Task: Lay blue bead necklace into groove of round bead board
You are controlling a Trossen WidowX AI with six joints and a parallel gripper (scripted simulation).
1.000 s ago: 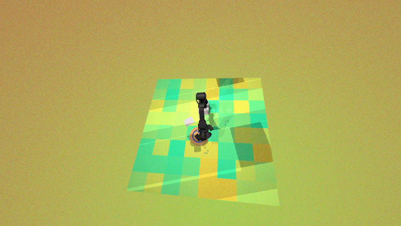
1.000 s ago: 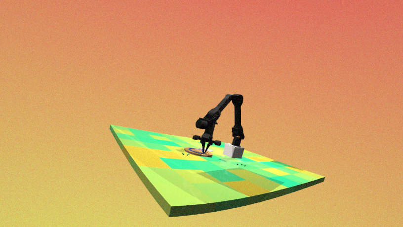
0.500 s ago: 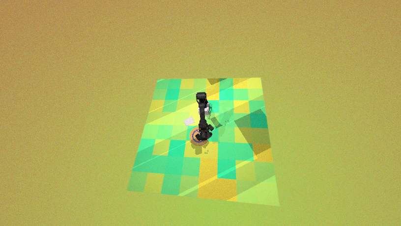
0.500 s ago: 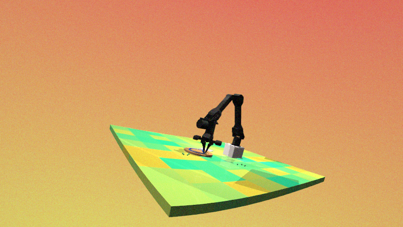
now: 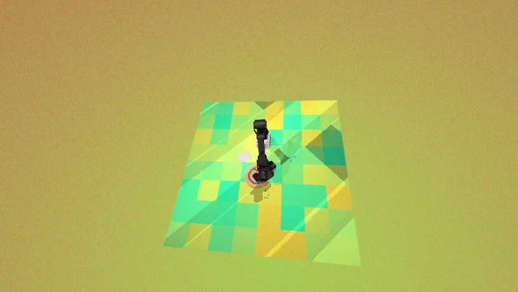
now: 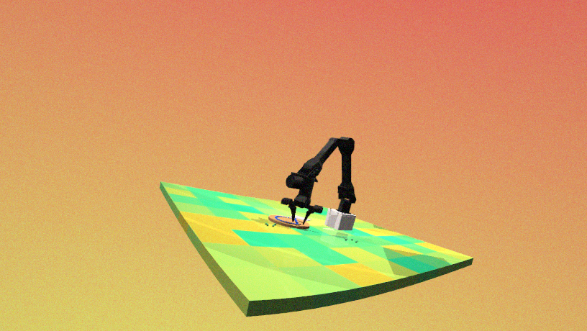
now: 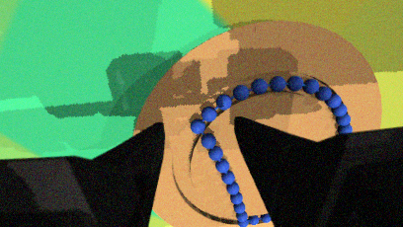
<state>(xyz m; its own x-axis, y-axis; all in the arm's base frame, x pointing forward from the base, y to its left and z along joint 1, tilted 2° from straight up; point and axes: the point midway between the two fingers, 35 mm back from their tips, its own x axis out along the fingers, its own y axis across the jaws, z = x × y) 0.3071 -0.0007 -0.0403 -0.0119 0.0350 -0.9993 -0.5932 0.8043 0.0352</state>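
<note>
The round bead board is 60 mm to the right of my gripper tip and 10 mm below it. Also, from my gripper tip: flat grey piece 180 mm behind, 170 mm to the right, 20 mm below.
</note>
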